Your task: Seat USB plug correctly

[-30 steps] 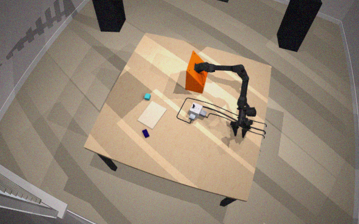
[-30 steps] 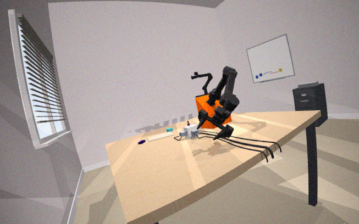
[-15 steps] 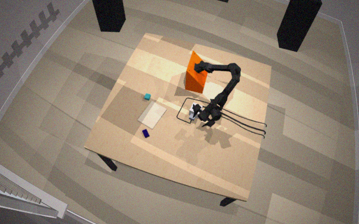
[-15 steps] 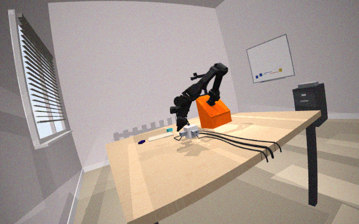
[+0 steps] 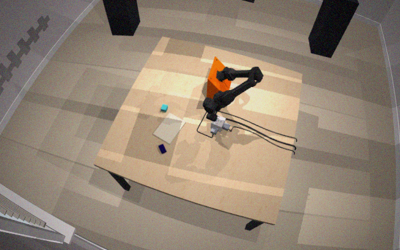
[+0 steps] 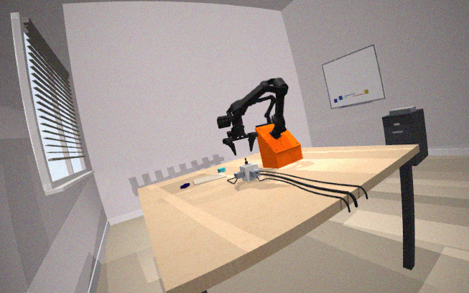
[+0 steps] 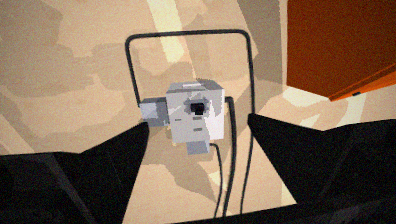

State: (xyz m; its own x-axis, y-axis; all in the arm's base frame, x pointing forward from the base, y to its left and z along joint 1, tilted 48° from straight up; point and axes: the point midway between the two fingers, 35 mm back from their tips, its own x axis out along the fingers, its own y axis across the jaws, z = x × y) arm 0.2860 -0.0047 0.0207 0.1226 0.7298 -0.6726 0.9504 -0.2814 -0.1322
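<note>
My gripper tip is now 50 mm above the dark USB plug. Round my gripper tip: pale flat sheet: 300 mm to the right, 130 mm below, 80 mm ahead; then teal block: 370 mm to the right, 120 mm below, 70 mm behind; then dark blue block: 320 mm to the right, 240 mm ahead, 130 mm below.
</note>
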